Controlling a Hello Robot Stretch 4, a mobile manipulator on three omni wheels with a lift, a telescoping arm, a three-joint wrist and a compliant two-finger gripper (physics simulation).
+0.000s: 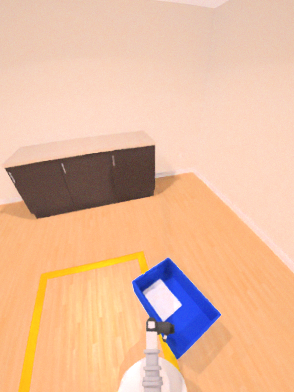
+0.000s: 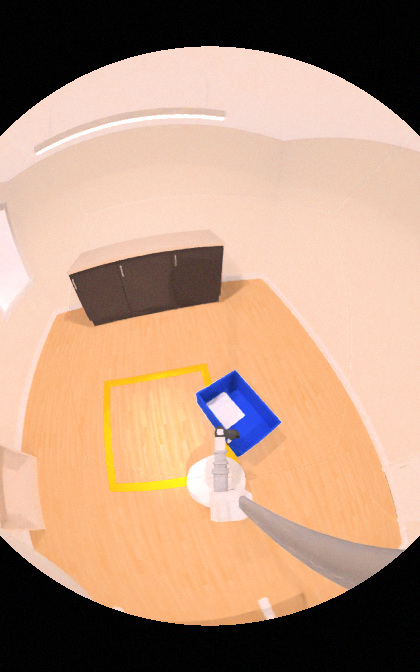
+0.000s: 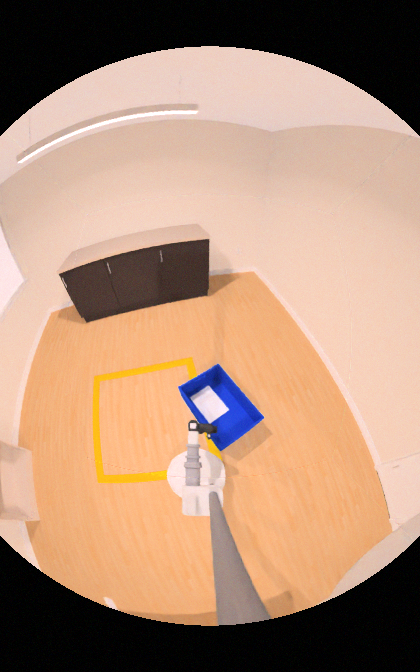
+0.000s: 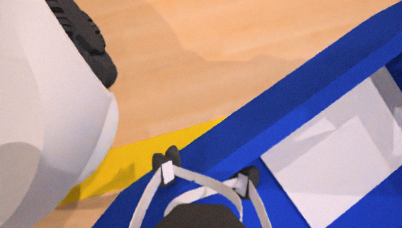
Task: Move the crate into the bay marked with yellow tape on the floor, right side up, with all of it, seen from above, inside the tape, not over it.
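Frame: origin at the robot's base, x ahead, y right, z down, level; centimetres.
Seen in the pictures: gripper, fingertip midpoint: (image 4: pixel 205 165).
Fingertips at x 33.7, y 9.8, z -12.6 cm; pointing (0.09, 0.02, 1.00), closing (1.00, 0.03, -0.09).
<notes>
Offsets run from my fingertips to a thing's top centre.
The blue crate @(dz -6.7, dx +21.5, dy +8.3 cm) (image 1: pixel 192 305) (image 2: pixel 252 412) (image 3: pixel 237 407) (image 4: pixel 300 90) is right side up, turned askew to the bay, with a white sheet-like item @(dz +12.7, dx +27.9, dy +0.2 cm) (image 1: pixel 162 300) (image 4: pixel 330 175) inside. Its shadow is offset to the lower right, so it seems raised off the floor. It hides part of the right side of the yellow tape (image 1: pixel 36 320) (image 2: pixel 107 425) (image 3: pixel 97 425) (image 4: pixel 150 150); most of it lies right of the bay, with its left corner over the inside. My gripper (image 1: pixel 164 329) (image 2: pixel 229 434) (image 3: pixel 204 429) (image 4: pixel 205 165) is shut on the crate's near-left wall, one finger on each side.
A dark cabinet (image 1: pixel 90 185) (image 2: pixel 150 280) (image 3: pixel 140 277) with a light top stands against the back wall. A room wall runs along the right. A pale box-like piece (image 2: pixel 20 490) (image 3: pixel 17 482) stands at the left edge. My white base (image 4: pixel 60 100) is close to the crate and tape.
</notes>
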